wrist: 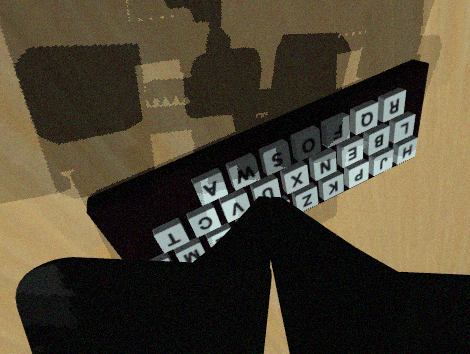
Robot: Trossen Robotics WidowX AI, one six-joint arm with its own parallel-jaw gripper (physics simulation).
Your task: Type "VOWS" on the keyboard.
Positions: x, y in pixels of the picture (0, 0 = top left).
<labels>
my gripper: 268, 208
black keyboard: 126, 214
</labels>
